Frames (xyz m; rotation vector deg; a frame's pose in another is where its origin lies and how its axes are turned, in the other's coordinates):
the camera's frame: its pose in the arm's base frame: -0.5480 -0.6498 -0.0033 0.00 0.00 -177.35
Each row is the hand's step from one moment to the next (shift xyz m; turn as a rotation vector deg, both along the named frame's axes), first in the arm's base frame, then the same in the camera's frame.
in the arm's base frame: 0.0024 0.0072 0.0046 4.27 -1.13 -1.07
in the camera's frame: -0.0027 -0.0071 0.0046 -4.21 1.33 -1.07
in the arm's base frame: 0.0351 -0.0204 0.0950 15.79 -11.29 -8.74
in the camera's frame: -0.0341 0.0220 0.0950 -15.25 12.01 -8.74
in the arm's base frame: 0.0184 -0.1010 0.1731 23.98 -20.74 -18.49
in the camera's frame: -0.0137 0.1017 0.1731 -23.00 21.83 -18.49
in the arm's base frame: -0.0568 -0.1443 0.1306 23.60 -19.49 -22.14
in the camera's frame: 0.0634 0.1415 0.1306 -22.67 20.56 -22.14
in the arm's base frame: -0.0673 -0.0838 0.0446 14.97 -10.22 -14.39
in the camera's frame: 0.0711 0.0806 0.0446 -14.48 10.90 -14.39
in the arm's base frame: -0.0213 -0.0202 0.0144 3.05 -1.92 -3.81
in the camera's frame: 0.0222 0.0192 0.0144 -2.96 2.06 -3.81
